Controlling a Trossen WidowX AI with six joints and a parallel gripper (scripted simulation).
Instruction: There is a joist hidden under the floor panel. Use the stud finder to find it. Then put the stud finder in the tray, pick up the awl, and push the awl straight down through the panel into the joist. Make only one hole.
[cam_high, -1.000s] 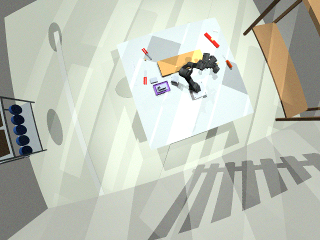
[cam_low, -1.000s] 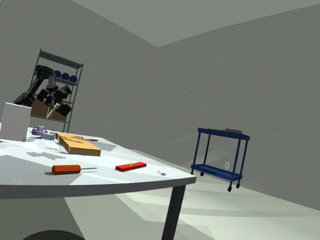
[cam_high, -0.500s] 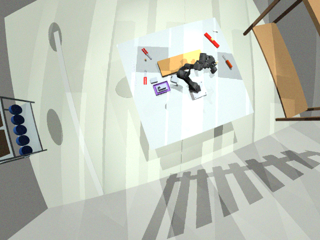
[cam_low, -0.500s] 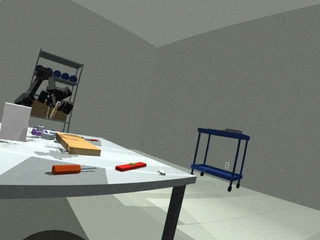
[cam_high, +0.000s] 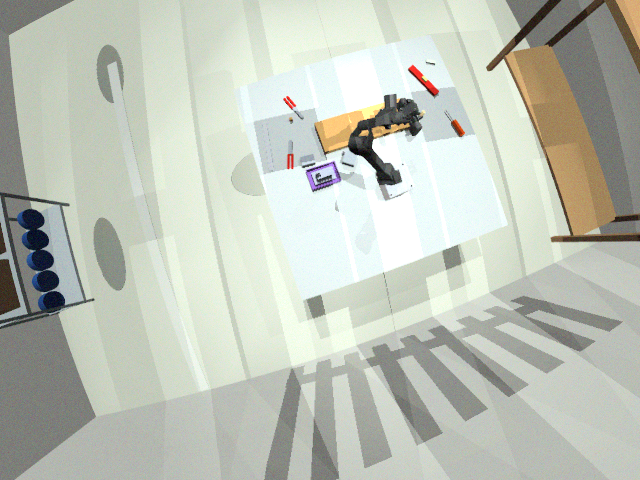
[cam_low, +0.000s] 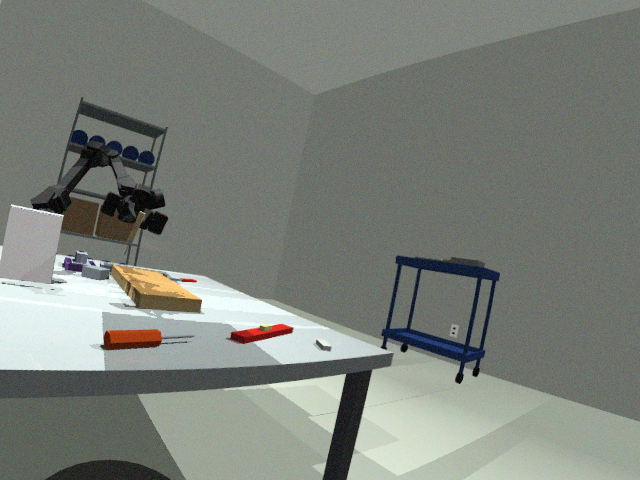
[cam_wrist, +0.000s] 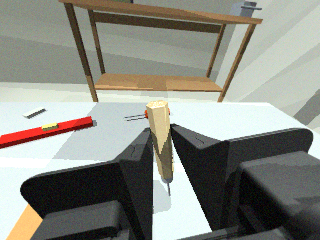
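My gripper tip is now 4 cm above the awl, 1 cm to the right of it and 1 cm past it. From my gripper tip the other things lie so: grey stud finder 54 cm to the left, 17 cm below, 11 cm behind; red level 31 cm ahead, 23 cm to the right, 21 cm below; purple tray 53 cm to the left, 21 cm below, 11 cm behind.
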